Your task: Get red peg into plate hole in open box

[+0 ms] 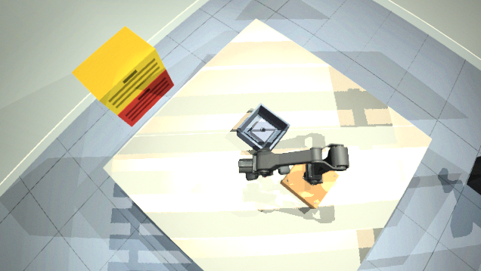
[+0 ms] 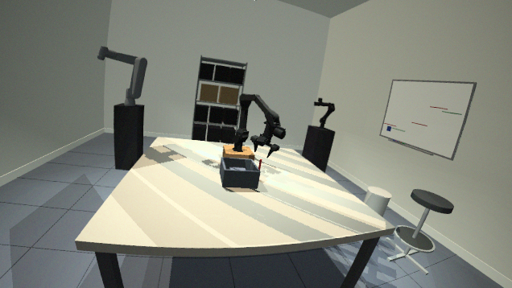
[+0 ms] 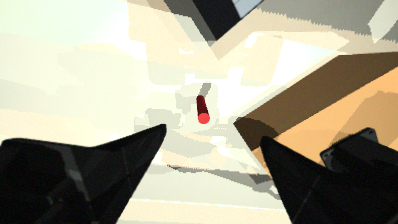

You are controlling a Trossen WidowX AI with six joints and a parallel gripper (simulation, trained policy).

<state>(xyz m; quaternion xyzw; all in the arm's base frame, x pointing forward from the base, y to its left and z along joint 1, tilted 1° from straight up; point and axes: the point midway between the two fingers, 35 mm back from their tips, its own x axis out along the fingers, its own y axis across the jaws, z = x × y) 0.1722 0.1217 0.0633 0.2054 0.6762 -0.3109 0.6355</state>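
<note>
Now: gripper tip 10 mm short of the red peg and 70 mm above it. The rest, counted from my gripper tip: dark grey box 150 mm ahead, 170 mm to the right, 80 mm below; then light grey plate 150 mm ahead, 170 mm to the right, 60 mm below.
</note>
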